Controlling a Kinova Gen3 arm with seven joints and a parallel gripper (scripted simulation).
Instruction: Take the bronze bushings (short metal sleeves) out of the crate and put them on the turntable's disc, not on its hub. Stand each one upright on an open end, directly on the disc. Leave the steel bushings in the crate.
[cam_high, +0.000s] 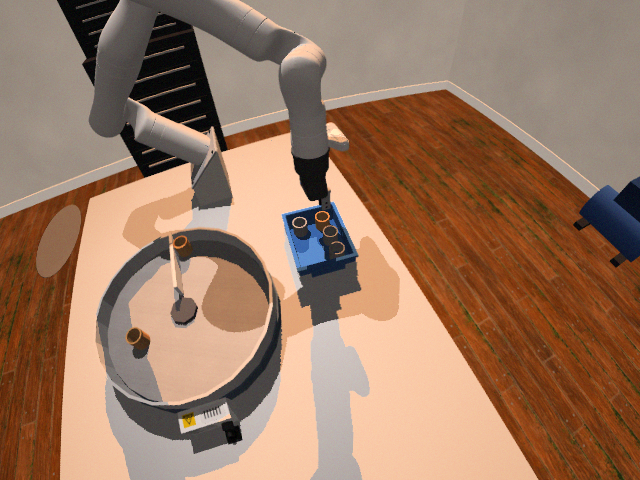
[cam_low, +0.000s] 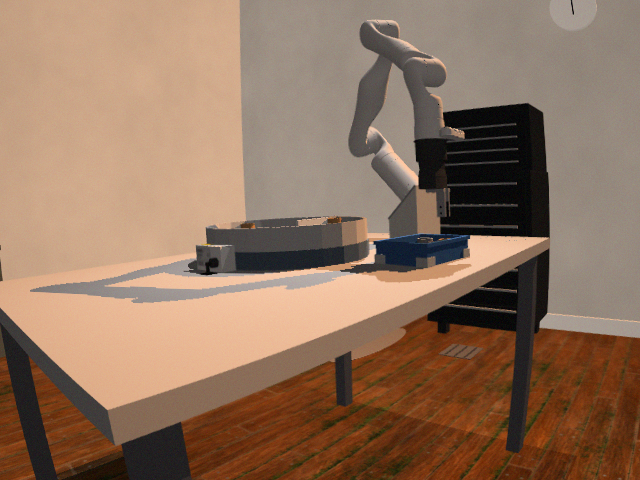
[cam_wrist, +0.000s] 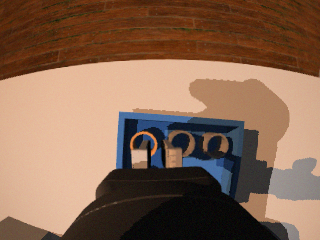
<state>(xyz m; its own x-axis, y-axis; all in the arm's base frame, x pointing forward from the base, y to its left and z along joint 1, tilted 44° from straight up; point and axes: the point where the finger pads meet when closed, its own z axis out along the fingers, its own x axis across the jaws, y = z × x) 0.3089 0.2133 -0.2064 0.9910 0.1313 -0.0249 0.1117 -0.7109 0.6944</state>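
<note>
The blue crate is 90 mm below my hand, 40 mm ahead of it and 30 mm to the right of it. The rest, counted from my hand: turntable disc: 380 mm to the right, 170 mm ahead, 60 mm below.
</note>
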